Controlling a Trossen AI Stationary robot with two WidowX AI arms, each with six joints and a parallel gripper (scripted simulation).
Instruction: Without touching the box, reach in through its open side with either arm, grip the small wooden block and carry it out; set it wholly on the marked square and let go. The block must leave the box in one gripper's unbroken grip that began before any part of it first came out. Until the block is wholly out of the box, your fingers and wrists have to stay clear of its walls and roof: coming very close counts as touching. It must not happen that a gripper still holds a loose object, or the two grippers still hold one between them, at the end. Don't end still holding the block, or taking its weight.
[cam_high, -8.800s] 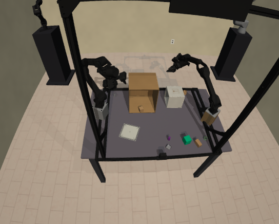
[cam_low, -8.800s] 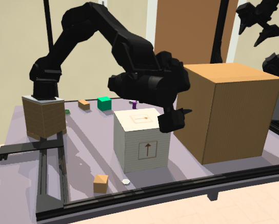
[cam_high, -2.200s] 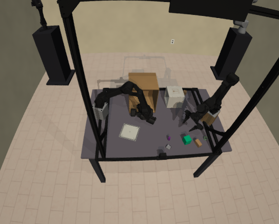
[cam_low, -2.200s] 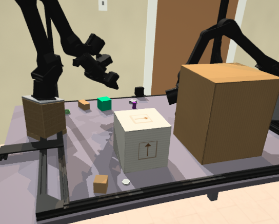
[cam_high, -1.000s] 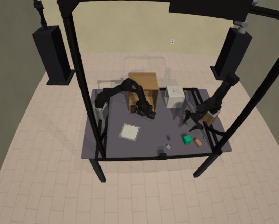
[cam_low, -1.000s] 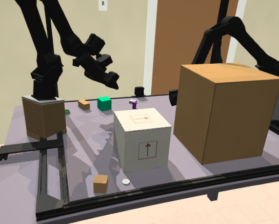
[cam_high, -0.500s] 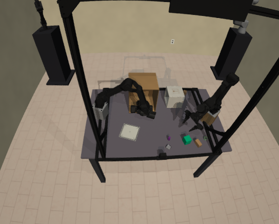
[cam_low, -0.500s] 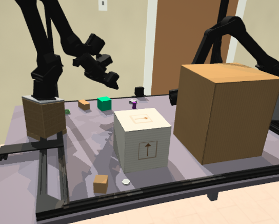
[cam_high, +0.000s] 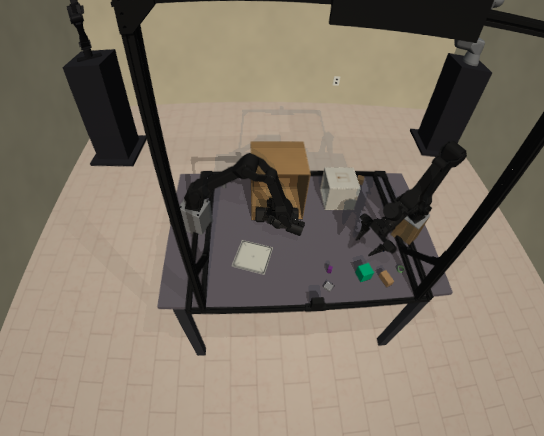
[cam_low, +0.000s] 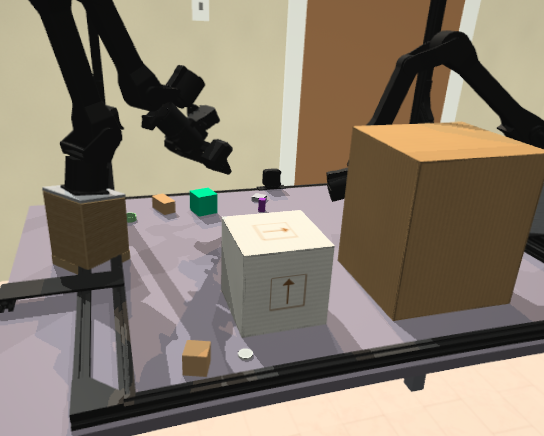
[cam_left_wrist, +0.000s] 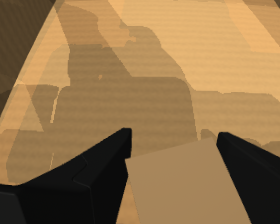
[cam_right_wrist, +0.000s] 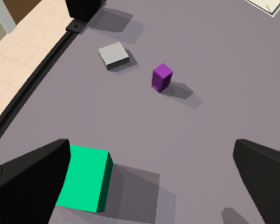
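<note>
Now: the marked square 210 mm behind my left hand, 90 mm to the left of it and 40 mm below it. Round my left hand: purple piece: 270 mm behind, 230 mm to the right, 30 mm below; box floor: 100 mm ahead, 40 mm below; grey piece: 350 mm behind, 220 mm to the right, 40 mm below.
</note>
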